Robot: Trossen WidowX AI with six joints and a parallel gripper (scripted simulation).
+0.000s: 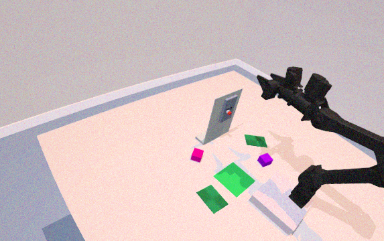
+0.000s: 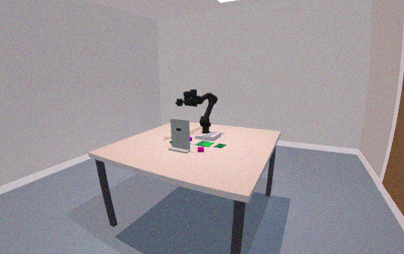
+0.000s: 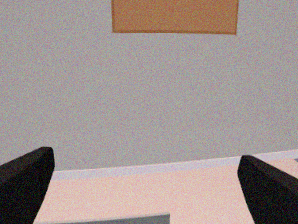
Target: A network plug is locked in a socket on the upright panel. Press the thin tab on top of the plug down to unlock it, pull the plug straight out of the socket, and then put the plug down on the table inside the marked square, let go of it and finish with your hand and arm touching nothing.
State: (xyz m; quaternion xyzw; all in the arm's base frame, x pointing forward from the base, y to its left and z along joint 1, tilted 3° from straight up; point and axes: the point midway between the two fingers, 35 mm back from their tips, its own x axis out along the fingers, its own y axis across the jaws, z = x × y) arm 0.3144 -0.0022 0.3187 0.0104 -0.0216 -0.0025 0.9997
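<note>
Right now the network plug is 70 mm ahead of my gripper tip, 60 mm to the left of it and 190 mm below it. From my gripper tip the other things lie so: grey upright panel (90 mm ahead, 60 mm to the left, 240 mm below); purple cube (140 mm behind, 30 mm to the right, 340 mm below); magenta cube (30 mm ahead, 210 mm to the left, 340 mm below).
</note>
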